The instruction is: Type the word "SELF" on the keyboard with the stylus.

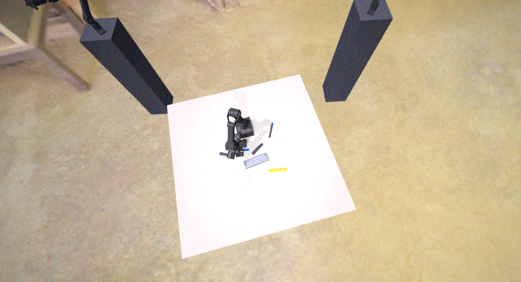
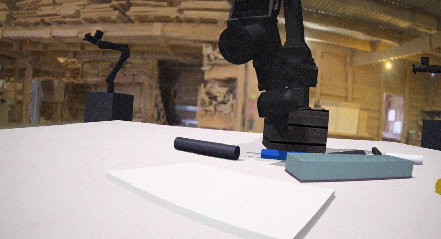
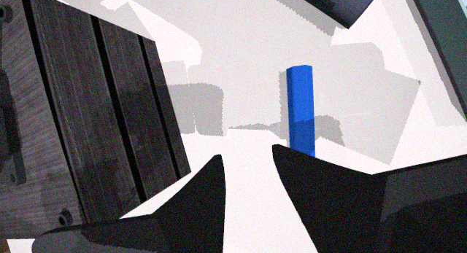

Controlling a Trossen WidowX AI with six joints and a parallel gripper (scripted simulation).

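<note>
Right now the blue stylus is 4 cm below my gripper tip, 3 cm ahead of it and 2 cm to the right of it. From my gripper tip the other things lie so: white pad: 27 cm ahead, 5 cm to the right, 4 cm below; then white cylinder: 27 cm to the left, 4 cm below, 2 cm behind; then blue-tipped dark pen: 26 cm to the left, 16 cm behind, 4 cm below.
</note>
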